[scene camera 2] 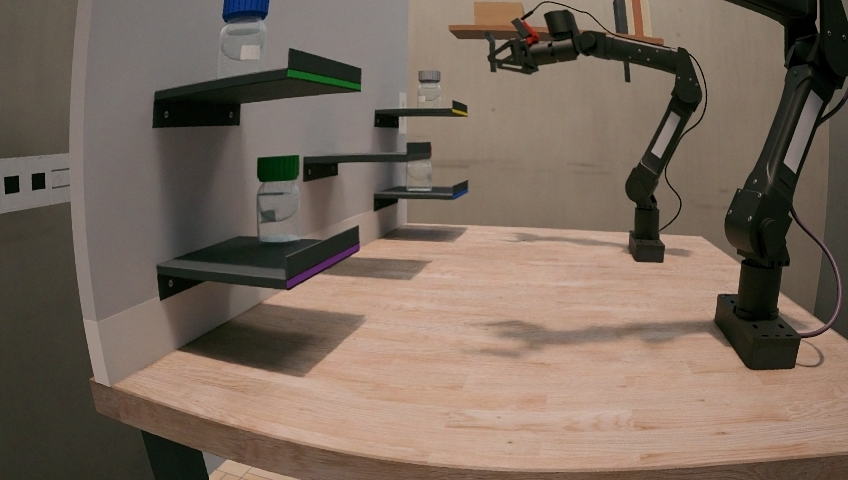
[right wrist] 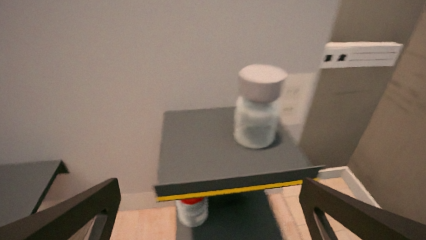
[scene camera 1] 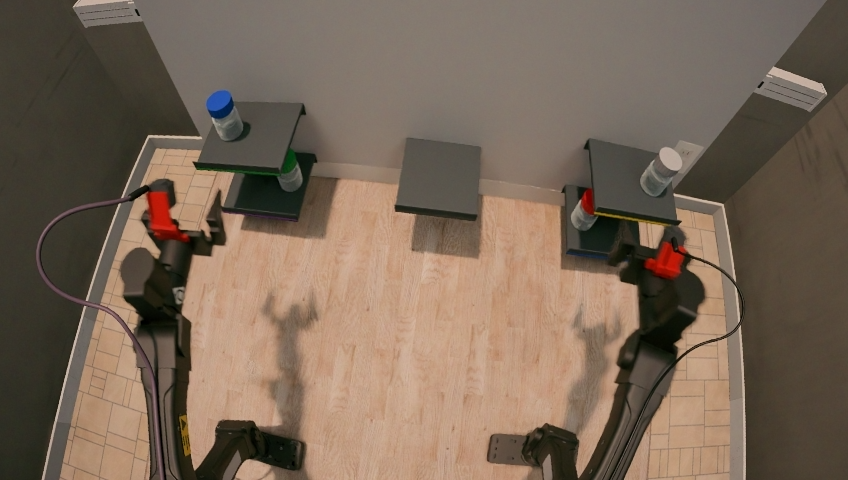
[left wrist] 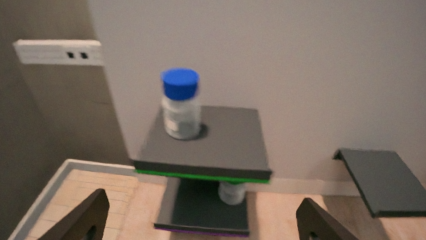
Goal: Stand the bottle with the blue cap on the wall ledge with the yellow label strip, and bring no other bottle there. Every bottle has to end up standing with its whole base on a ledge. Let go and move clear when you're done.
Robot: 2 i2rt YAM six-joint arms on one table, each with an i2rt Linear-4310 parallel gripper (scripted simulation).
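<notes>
I see my left gripper (scene camera 1: 192, 188) and my right gripper (scene camera 1: 649, 227). I see a blue-capped bottle (scene camera 1: 220, 105), and again the blue-capped bottle (left wrist: 183, 88); in the right wrist view the blue-capped bottle is out of frame. A green-capped bottle (scene camera 2: 278, 198) is visible; in the right wrist view the green-capped bottle is out of frame. A red-capped bottle (scene camera 2: 419, 173) is visible, and again the red-capped bottle (right wrist: 192, 212). I see a grey-capped bottle (scene camera 1: 659, 174), and again the grey-capped bottle (scene camera 2: 429, 92). A yellow-strip ledge (scene camera 1: 616, 170) and a purple-strip ledge (scene camera 2: 241, 260) are visible as well.
</notes>
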